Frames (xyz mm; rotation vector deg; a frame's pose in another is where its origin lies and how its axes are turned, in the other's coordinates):
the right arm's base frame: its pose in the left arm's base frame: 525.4 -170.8 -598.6 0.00 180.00 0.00
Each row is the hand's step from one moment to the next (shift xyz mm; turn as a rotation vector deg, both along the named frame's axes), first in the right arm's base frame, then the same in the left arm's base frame.
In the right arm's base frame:
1: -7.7 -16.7 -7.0 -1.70 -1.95 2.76
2: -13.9 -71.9 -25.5 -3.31 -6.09 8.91
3: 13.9 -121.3 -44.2 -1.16 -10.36 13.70
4: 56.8 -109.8 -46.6 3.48 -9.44 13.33
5: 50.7 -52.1 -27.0 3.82 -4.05 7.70
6: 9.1 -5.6 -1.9 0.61 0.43 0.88
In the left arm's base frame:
1: 7.7 -16.7 7.0 1.70 -1.95 -2.76
2: 13.9 -71.9 25.5 3.31 -6.09 -8.91
3: -13.9 -121.3 44.2 1.16 -10.36 -13.70
4: -56.8 -109.8 46.6 -3.48 -9.44 -13.33
5: -50.7 -52.1 27.0 -3.82 -4.05 -7.70
6: -9.1 -5.6 1.9 -0.61 0.43 -0.88

